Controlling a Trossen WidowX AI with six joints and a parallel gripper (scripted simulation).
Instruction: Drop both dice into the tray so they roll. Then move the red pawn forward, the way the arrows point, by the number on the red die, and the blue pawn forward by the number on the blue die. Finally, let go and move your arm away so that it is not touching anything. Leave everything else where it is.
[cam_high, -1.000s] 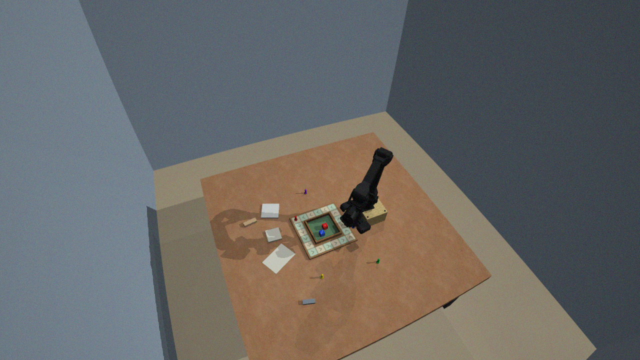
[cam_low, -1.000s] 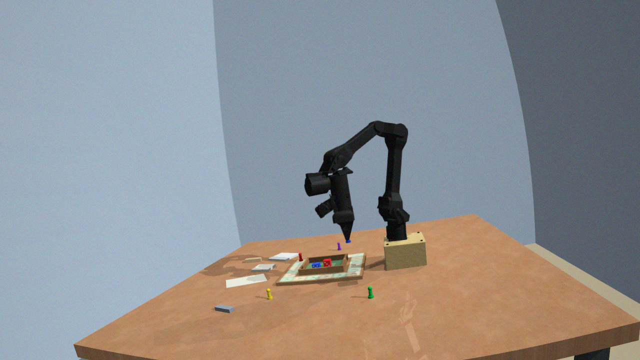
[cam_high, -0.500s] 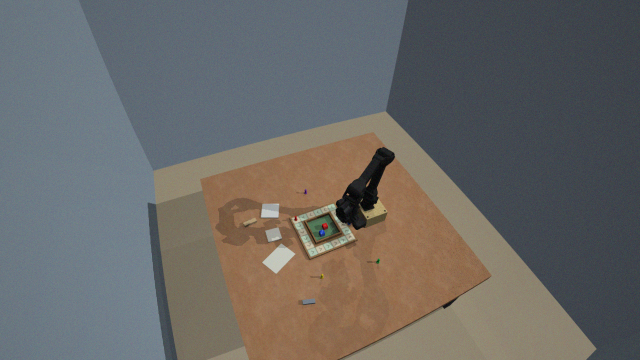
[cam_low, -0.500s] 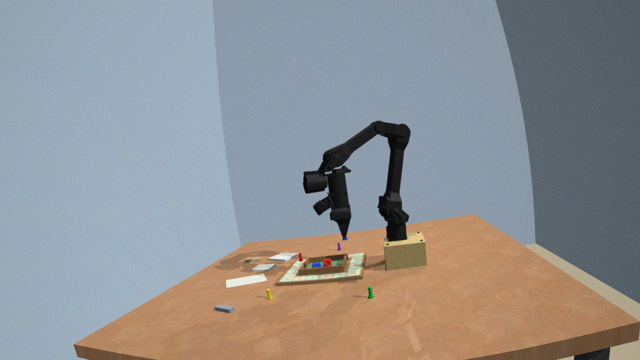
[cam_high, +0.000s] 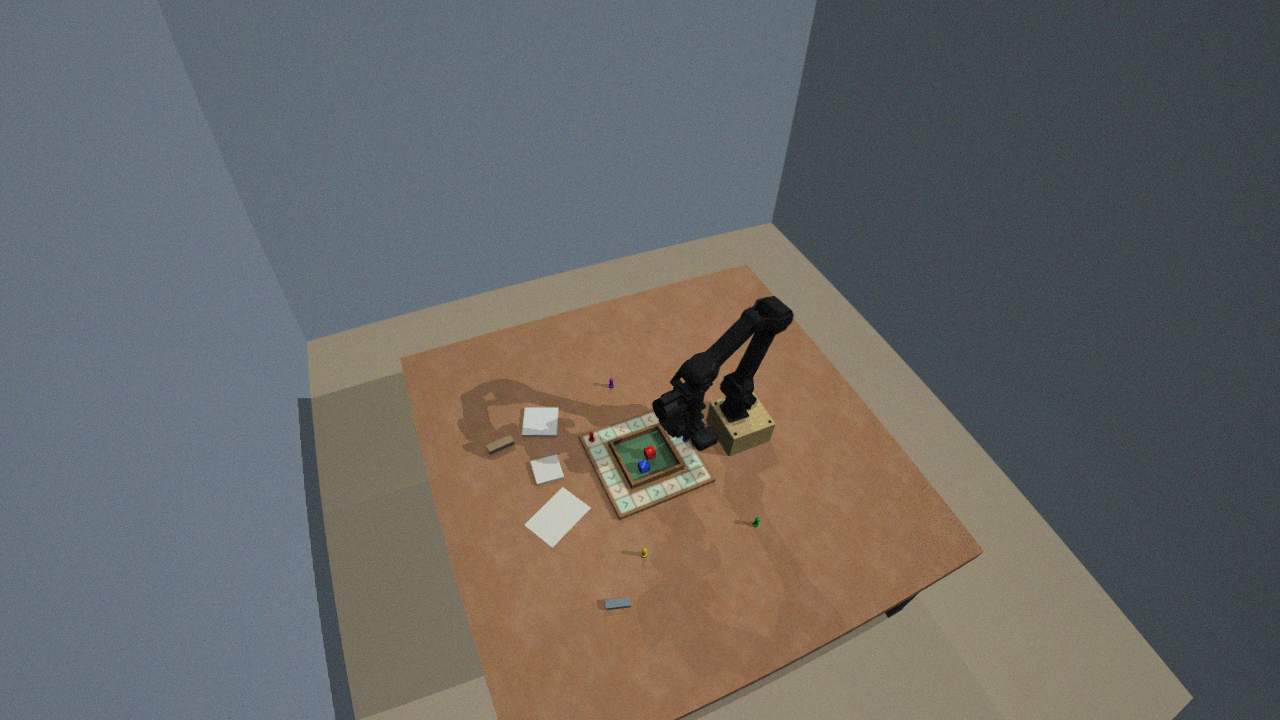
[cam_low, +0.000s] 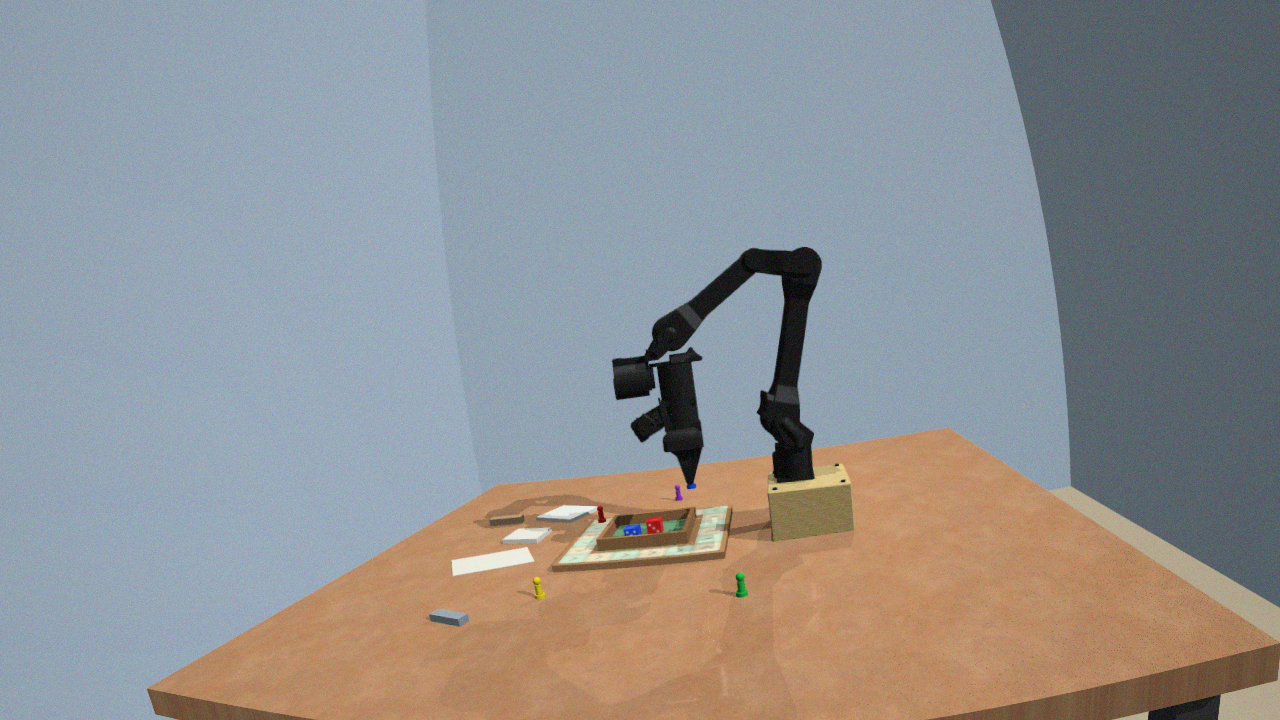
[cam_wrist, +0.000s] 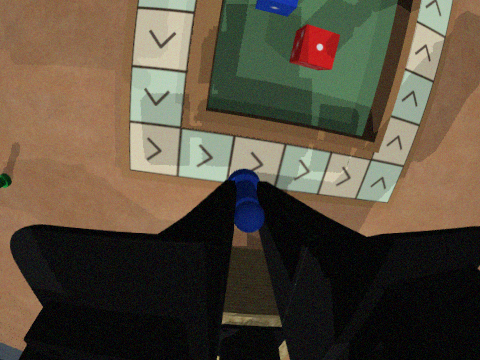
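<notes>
Right now the green tray is 100 mm below my gripper tip, 90 mm ahead of it and 40 mm to the right of it. The rest, counted from my gripper tip: red pawn: 210 mm ahead, 150 mm to the right, 80 mm below; then blue pawn: 10 mm above; then green pawn: 260 mm to the left, 90 mm below, 90 mm behind.
</notes>
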